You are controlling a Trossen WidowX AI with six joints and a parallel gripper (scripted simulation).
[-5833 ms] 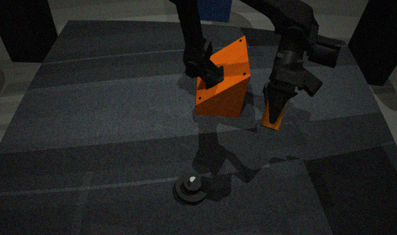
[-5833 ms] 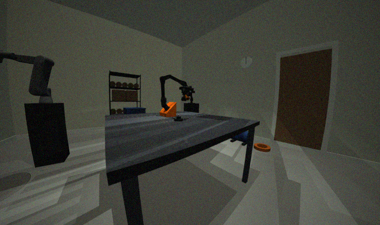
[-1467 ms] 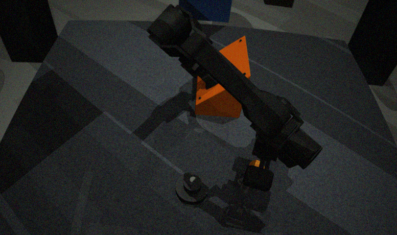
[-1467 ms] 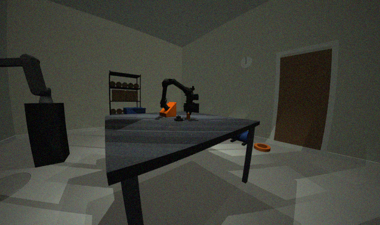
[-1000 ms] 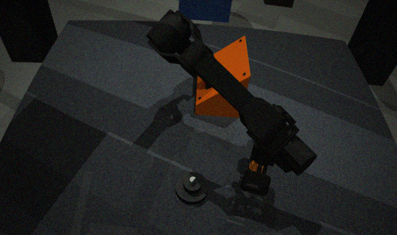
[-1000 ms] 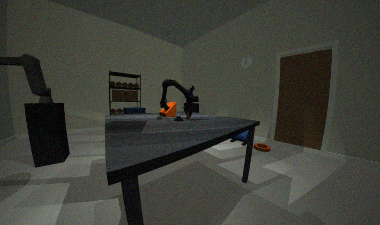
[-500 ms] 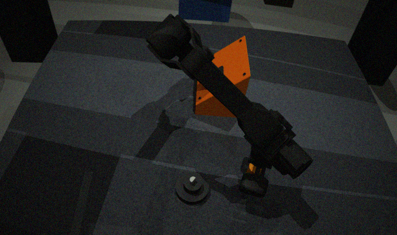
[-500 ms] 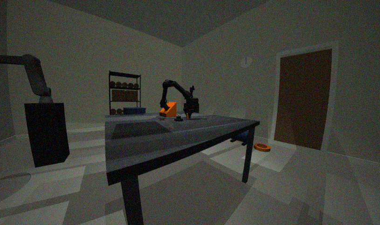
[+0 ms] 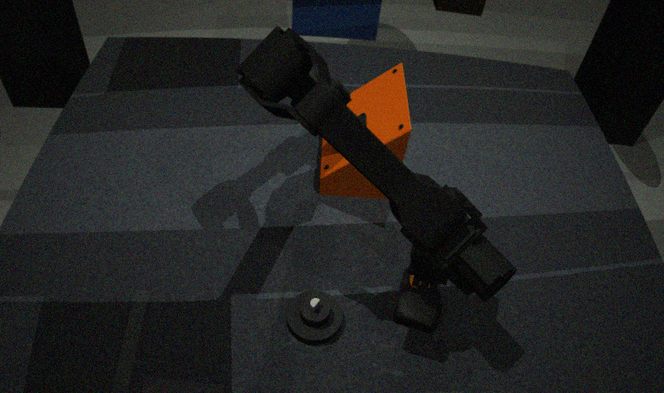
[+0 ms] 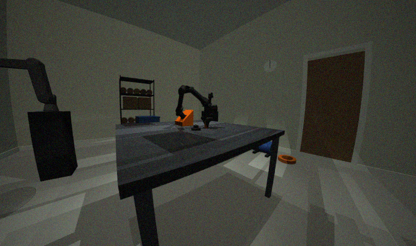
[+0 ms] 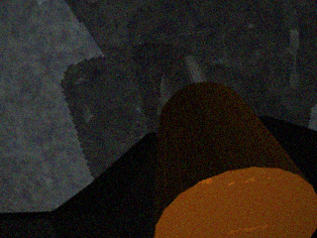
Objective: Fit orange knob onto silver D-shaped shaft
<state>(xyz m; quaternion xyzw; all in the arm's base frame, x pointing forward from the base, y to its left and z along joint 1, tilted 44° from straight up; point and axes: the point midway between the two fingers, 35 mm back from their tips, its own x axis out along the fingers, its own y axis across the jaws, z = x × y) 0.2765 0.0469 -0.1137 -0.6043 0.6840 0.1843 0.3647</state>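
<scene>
Right now my gripper tip is 16 cm to the left of the dark round pedestal, 5 cm short of it and 2 cm below it. The rest, counted from my gripper tip: orange knob: 3 cm above.
</scene>
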